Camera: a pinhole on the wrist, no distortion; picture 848 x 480 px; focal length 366.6 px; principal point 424.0 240.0 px. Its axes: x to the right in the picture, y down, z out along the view. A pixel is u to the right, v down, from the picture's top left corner.
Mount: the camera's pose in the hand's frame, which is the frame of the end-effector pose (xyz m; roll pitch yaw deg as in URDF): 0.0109 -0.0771 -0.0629 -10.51 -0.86 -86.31
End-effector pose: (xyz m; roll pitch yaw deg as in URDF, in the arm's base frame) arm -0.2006 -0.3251 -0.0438 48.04 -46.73 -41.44
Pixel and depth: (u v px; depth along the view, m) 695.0 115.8 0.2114
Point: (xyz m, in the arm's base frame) -0.3522 -0.5570 -0.0965
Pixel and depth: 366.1 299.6 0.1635
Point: -0.2483 -0.4154 0.0228
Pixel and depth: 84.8 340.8 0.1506
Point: -0.2269 -0.3157 0.0765
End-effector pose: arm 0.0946 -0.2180 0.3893 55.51 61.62 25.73
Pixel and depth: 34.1 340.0 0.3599
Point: 0.5040 -0.0639 0.4567
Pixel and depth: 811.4 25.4 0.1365
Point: 0.0607 -0.4546 0.3554
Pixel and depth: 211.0 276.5 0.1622
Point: 0.1995 -0.2379 0.3788
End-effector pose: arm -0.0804 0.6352 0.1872 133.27 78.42 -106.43
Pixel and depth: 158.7 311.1 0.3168
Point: -0.3465 0.7318 0.0675
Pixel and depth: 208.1 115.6 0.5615
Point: -0.5589 0.9691 0.2470
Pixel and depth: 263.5 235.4 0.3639
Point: -0.3114 0.8278 0.0994
